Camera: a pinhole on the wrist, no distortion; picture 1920 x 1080 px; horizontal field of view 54.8 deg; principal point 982.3 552.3 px. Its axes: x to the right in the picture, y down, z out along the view. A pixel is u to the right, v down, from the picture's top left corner.
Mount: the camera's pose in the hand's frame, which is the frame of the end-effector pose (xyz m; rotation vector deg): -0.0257 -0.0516 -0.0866 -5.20 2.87 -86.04
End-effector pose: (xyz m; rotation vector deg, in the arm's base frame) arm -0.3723 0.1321 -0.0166 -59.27 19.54 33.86
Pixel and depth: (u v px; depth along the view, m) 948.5 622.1 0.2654
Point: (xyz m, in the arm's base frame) -0.3444 0.2749 0.0908
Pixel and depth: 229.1 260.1 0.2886
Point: -0.4592 0.3205 0.0587
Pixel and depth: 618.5 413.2 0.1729
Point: -0.3851 0.1949 0.0475
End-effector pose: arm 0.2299 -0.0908 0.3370 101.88 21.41 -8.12
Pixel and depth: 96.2 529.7 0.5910
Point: 0.3622 -0.6178 0.4457
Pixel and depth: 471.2 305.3 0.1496
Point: 0.2012 -0.1564 0.3252
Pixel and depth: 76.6 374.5 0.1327
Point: 0.2107 -0.1430 0.3501
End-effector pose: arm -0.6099 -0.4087 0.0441 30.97 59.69 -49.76
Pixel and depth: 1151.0 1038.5 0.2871
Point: -0.5462 -0.6161 0.0574
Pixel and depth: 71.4 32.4 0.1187
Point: -0.5985 -0.4105 0.1054
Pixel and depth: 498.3 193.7 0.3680
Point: -0.4389 -0.5671 0.2280
